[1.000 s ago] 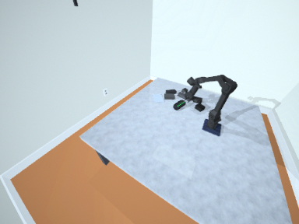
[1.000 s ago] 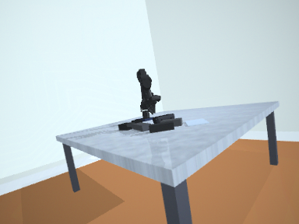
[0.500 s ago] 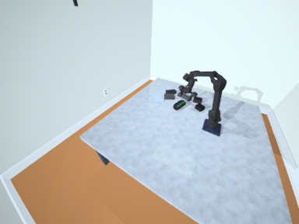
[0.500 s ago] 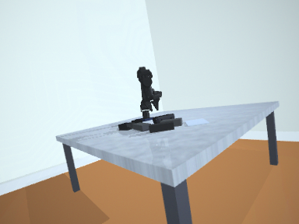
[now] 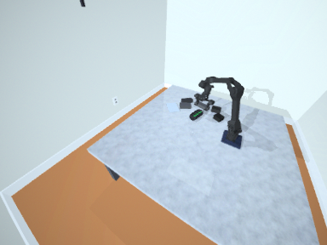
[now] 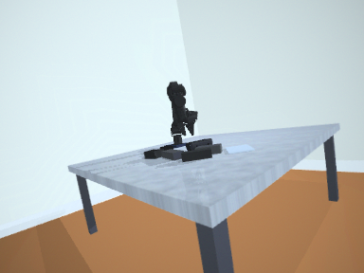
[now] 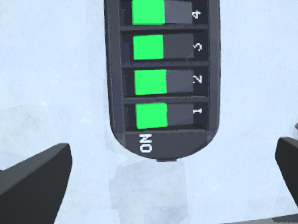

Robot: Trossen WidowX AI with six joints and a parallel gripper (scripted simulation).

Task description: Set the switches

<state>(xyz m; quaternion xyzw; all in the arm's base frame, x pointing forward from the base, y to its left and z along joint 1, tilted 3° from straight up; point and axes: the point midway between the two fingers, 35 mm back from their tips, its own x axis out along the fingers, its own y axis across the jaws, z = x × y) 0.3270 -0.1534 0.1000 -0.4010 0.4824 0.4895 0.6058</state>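
My gripper tip is now 140 mm to the left of the bar, 70 mm above it and 30 mm short of it. Also, from my gripper tip: white sheet (270 mm ahead, 80 mm below, 60 mm to the left); then block (170 mm ahead, 70 mm below, 30 mm to the right).
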